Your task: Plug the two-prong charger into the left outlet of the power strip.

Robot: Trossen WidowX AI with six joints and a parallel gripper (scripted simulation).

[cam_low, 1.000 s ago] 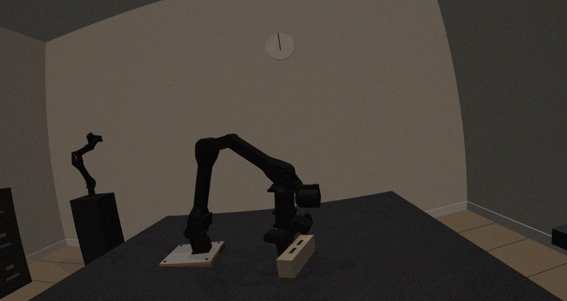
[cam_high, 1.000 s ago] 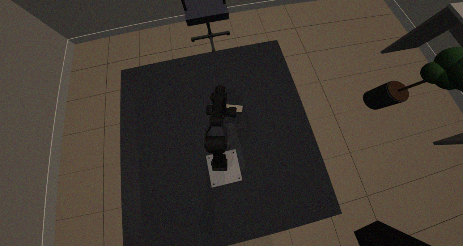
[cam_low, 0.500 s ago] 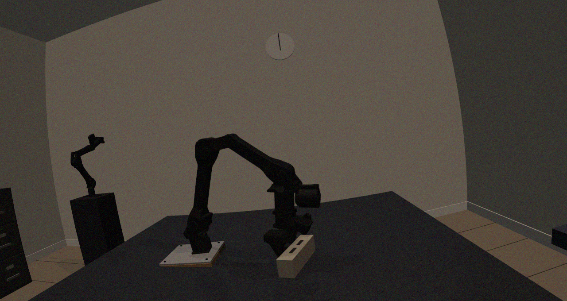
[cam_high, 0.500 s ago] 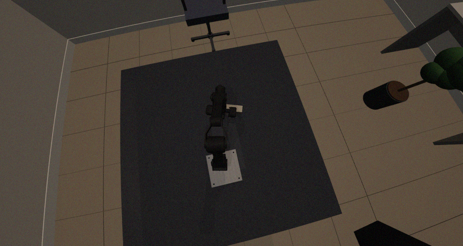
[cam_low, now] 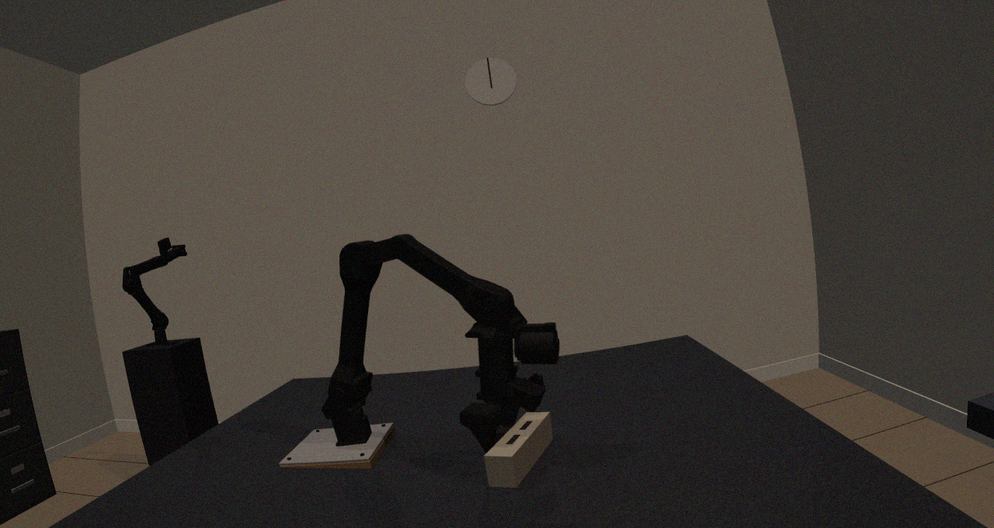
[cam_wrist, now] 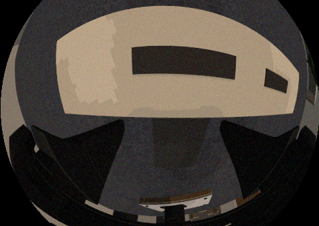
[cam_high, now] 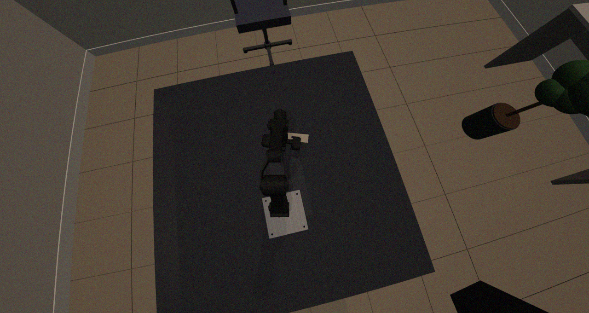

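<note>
My gripper tip is 20 mm short of the two-prong charger, 10 mm to the left of it and 10 mm below it.
</note>
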